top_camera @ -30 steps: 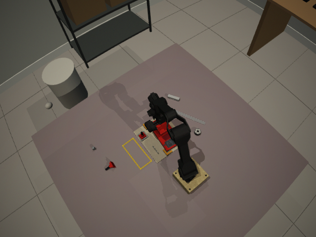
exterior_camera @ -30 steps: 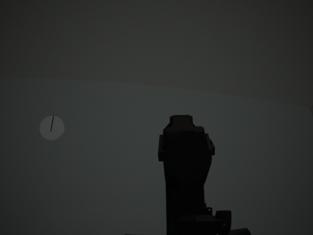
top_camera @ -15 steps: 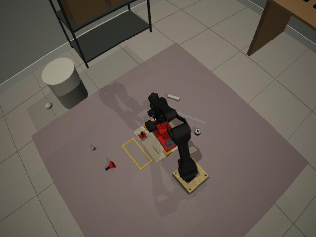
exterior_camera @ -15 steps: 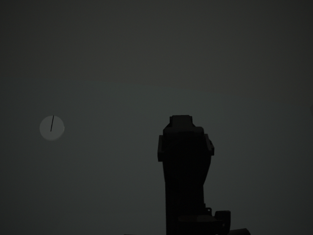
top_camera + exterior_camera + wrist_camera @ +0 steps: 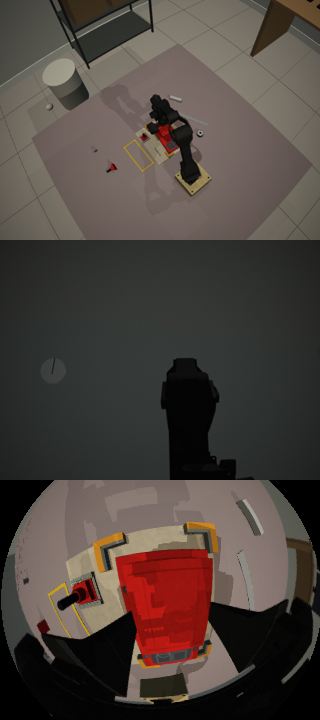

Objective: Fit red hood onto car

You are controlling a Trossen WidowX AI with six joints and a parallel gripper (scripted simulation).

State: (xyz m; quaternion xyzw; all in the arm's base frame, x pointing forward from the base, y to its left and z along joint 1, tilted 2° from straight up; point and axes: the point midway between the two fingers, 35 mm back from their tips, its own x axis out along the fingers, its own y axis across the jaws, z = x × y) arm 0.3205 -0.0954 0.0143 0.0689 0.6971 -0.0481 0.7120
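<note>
My gripper tip is now 20 mm above the grey engine block. Also, from my gripper tip: small wheel: 160 mm behind, 150 mm to the right, 40 mm below; then thin grey strip: 190 mm to the right, 50 mm behind, 40 mm below; then red hood: 10 mm above.
</note>
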